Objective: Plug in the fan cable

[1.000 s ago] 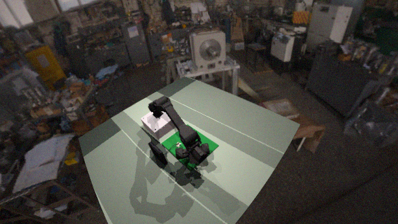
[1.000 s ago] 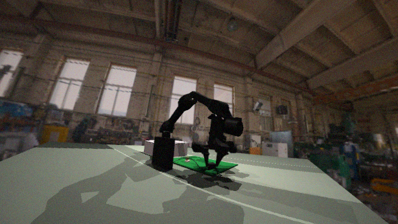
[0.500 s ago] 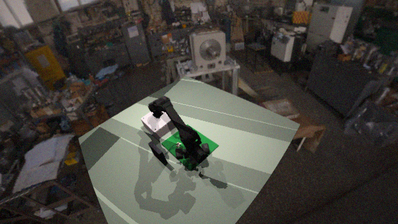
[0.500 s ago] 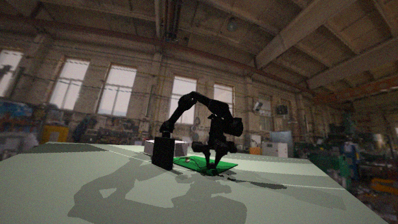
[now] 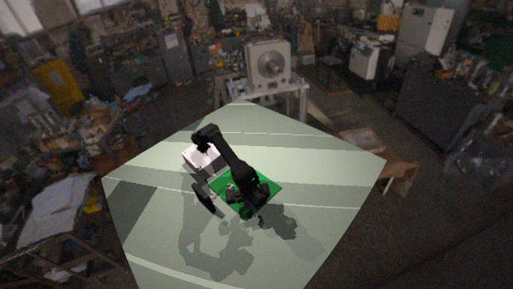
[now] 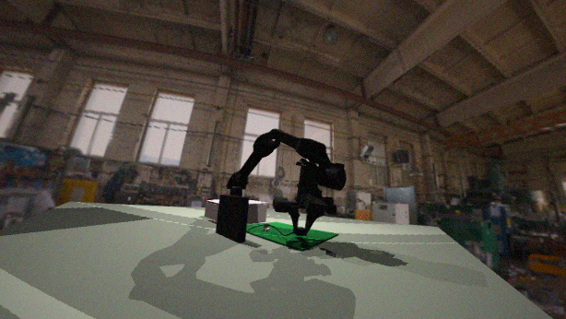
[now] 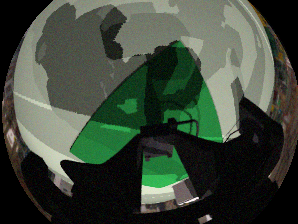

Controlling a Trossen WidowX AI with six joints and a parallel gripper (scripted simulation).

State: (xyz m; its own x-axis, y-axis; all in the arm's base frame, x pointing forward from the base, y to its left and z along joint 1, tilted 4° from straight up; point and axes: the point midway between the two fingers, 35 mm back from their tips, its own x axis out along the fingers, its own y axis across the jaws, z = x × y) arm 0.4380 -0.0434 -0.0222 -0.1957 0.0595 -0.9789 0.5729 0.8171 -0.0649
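The green board lies 100 mm behind my gripper tip, 40 mm to the left of it and 40 mm below it. From my gripper tip the other things lie so: dark plug 10 mm behind, 10 mm to the left; then black fan 140 mm behind, 150 mm to the right, 40 mm above.
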